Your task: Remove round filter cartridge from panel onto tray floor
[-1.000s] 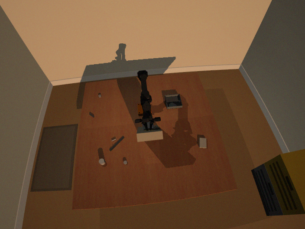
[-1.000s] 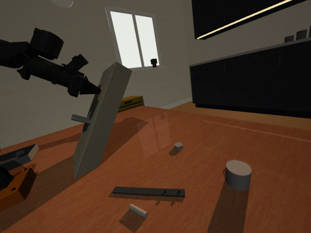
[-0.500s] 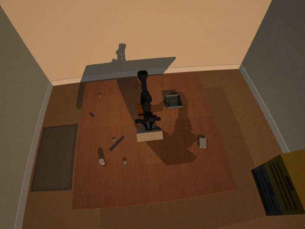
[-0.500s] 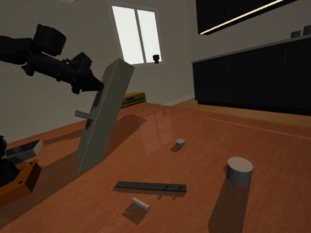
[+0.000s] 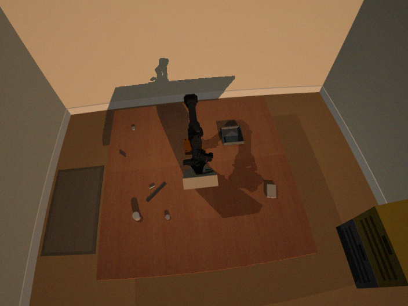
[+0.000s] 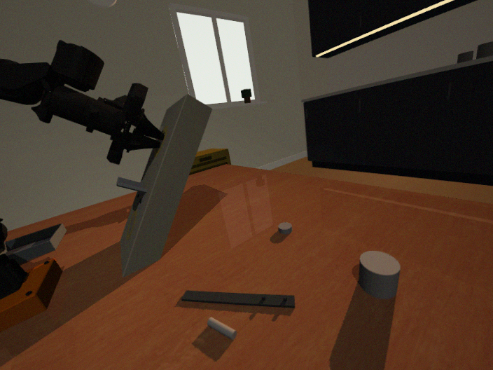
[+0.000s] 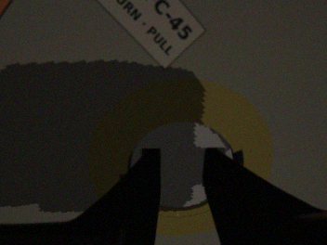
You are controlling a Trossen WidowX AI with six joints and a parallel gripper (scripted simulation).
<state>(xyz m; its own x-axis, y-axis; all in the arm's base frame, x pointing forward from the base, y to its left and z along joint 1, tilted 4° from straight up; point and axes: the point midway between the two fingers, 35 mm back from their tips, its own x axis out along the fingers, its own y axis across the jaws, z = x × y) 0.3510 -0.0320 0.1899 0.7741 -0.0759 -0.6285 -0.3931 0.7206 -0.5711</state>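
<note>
My gripper tip is 4 cm past the grey service panel and 8 cm above it. From my gripper tip the other things lie so: pale block (10 cm ahead, 45 cm to the left, 22 cm below); small white rod (10 cm behind, 30 cm to the right, 22 cm below); round filter cartridge (1 cm ahead, 1 cm below).
</note>
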